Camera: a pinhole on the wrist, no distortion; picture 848 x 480 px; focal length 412.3 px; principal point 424.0 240.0 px. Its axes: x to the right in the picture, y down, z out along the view. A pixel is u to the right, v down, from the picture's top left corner.
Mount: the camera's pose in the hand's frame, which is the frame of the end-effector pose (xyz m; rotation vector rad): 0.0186 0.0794 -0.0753 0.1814 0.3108 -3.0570
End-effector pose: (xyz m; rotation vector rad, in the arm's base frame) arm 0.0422 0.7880 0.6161 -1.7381 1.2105 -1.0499
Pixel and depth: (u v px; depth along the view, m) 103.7 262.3 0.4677
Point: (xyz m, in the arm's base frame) 0.5050 0.5323 0.5448
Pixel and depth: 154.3 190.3 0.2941
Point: 0.2798 0.6352 0.5026
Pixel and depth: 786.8 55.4 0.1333
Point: 0.0299 0.8787 0.4787
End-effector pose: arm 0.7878 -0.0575 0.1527 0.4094 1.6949 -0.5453
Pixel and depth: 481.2 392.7 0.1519
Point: 0.8342 -0.0966 0.1600
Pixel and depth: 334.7 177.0 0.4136
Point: 1.0958 -0.2061 0.0392
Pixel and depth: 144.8 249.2 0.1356
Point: 0.8539 -0.0540 0.0431
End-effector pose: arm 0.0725 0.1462 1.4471 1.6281 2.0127 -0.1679
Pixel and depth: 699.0 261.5 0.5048
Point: 0.1770 -0.3467 1.2961
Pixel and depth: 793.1 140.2 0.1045
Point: 0.1629 0.0823 1.4905
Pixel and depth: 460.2 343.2 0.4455
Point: 0.0741 -0.0780 1.1674
